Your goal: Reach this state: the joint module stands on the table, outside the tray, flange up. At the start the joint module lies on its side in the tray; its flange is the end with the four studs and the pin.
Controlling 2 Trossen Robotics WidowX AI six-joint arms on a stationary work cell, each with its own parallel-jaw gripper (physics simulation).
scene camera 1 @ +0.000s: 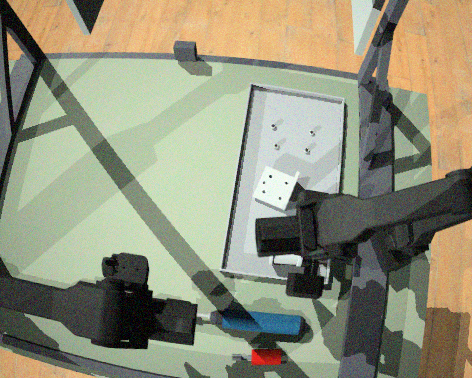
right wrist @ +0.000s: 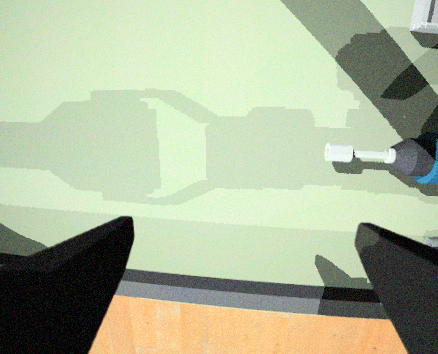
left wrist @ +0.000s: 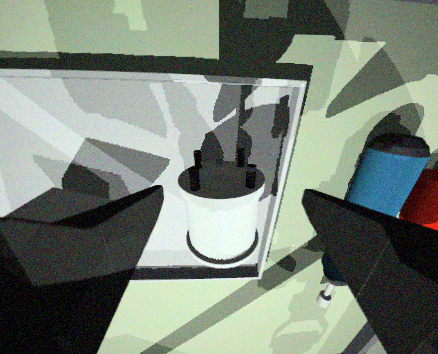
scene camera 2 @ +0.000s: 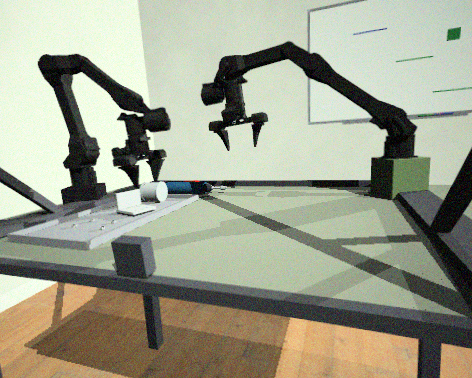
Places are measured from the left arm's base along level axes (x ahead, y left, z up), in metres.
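Pixels of known places: left gripper, fingertip midpoint: (left wrist: pixel 234 193) (scene camera 2: pixel 146 184); right gripper, fingertip midpoint: (right wrist: pixel 246 230) (scene camera 2: pixel 241 148); left arm's base, link origin: (scene camera 1: pixel 399 237) (scene camera 2: pixel 84 185); right arm's base, link origin: (scene camera 2: pixel 399 157).
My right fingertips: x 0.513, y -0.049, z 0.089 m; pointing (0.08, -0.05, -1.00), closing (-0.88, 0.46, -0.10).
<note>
For each thing: its top centre in the pictures, then the offset to it from my right fingertips. "*": a spot on its surface instead.
- joint module, top centre: (left wrist: pixel 225 229) (scene camera 1: pixel 291 247) (scene camera 2: pixel 150 181) 0.295 m back, 0.020 m right, 0.082 m down
- grey tray, top centre: (left wrist: pixel 54 208) (scene camera 1: pixel 288 177) (scene camera 2: pixel 122 210) 0.351 m back, 0.162 m right, 0.134 m down
- blue tool, surface spot: (left wrist: pixel 387 180) * 0.247 m back, 0.109 m left, 0.114 m down
- red-handled tool, top centre: (scene camera 1: pixel 256 358) 0.158 m back, 0.163 m left, 0.116 m down
- grey block, top centre: (scene camera 2: pixel 131 238) (scene camera 1: pixel 184 45) 0.248 m back, 0.532 m right, 0.092 m down
The joint module (scene camera 1: pixel 286 260) (scene camera 2: pixel 154 191) (left wrist: pixel 222 225), a white cylinder, lies on its side at one end of the grey tray (scene camera 1: pixel 290 110) (scene camera 2: pixel 60 234) (left wrist: pixel 40 95). Its dark flange with studs faces the top of the left wrist view; the pin cannot be made out. My left gripper (scene camera 2: pixel 146 183) (left wrist: pixel 234 193) is open and empty, pointing down above the module, whose flange end shows between the fingertips in the left wrist view. The left arm hides most of the module in scene camera 1. My right gripper (scene camera 2: pixel 242 147) (right wrist: pixel 246 230) is open and empty, high over the table.
A white angled bracket (scene camera 1: pixel 276 187) (scene camera 2: pixel 134 202) and several small upright screws stand in the tray. A blue tool (scene camera 1: pixel 262 322) (left wrist: pixel 387 180) and a red-handled tool (scene camera 1: pixel 266 357) lie beside the tray's near end. A grey block (scene camera 1: pixel 185 51) (scene camera 2: pixel 134 256) is at the table edge.
</note>
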